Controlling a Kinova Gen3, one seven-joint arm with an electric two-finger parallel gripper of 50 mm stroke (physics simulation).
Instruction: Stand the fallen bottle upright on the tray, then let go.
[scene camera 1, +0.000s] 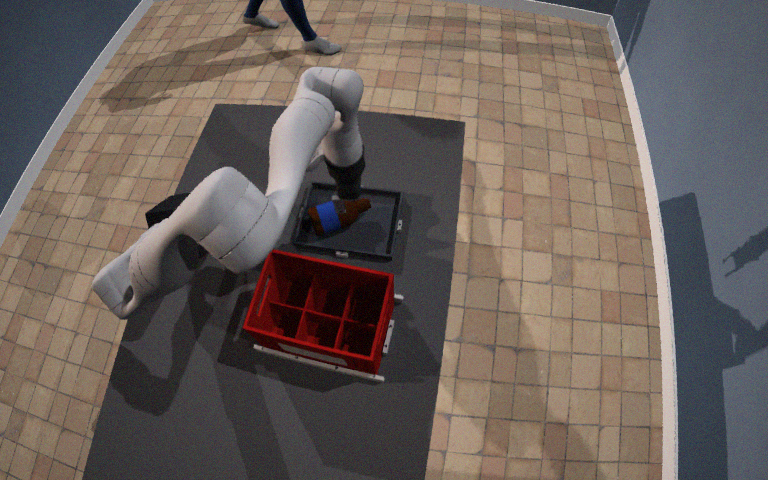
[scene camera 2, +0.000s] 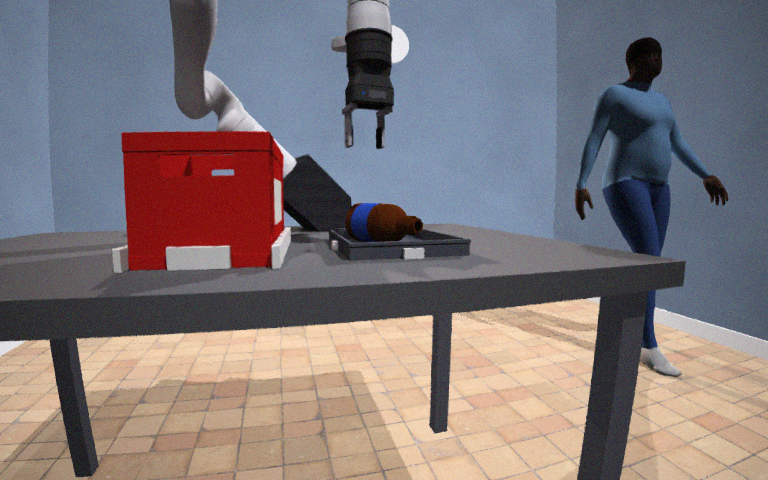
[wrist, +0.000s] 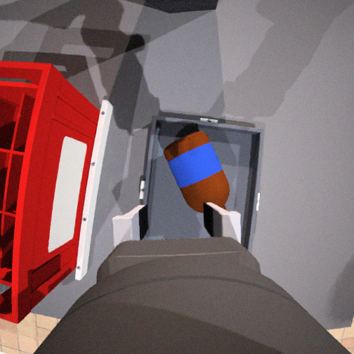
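Pixels of known places: gripper, fingertip midpoint: (scene camera 1: 342, 200) (scene camera 2: 365, 147); arm's base at its link origin: (scene camera 2: 284, 173).
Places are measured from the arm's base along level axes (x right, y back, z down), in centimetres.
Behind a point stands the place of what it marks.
A brown bottle (scene camera 1: 329, 217) @(x -8.5, y -37.3, z 8.2 cm) (scene camera 2: 385, 221) @(x -9.8, y -43.3, z 10.7 cm) (wrist: 197, 167) with a blue label lies on its side in the dark shallow tray (scene camera 1: 396, 226) @(x -8.2, y -53.6, z 12.9 cm) (scene camera 2: 441, 249) @(x -13.9, y -54.7, z 14.4 cm) (wrist: 255, 185). In scene camera 2 its neck points to the right; in the wrist view the neck is mostly hidden behind a finger. My gripper (scene camera 2: 364, 138) @(x -6.7, y -41.6, z -2.1 cm) (wrist: 175, 215) is open and empty, pointing down, well above the tray and the bottle. In the wrist view its right fingertip overlaps the bottle's shoulder. In scene camera 1 the fingers are hidden.
A red crate (scene camera 1: 325, 268) @(x 8.3, y -38.3, z 0.8 cm) (scene camera 2: 198, 209) @(x 19.9, y -50.6, z 7.9 cm) (wrist: 37, 165) with six compartments stands beside the tray, with white strips along its base. A black block (scene camera 2: 317, 192) @(x -7.5, y -5.8, z 5.2 cm) stands behind the tray near the arm's base. A person (scene camera 2: 640, 135) stands beyond the table (scene camera 2: 538, 271) @(x -18.5, y -69.9, z 15.5 cm).
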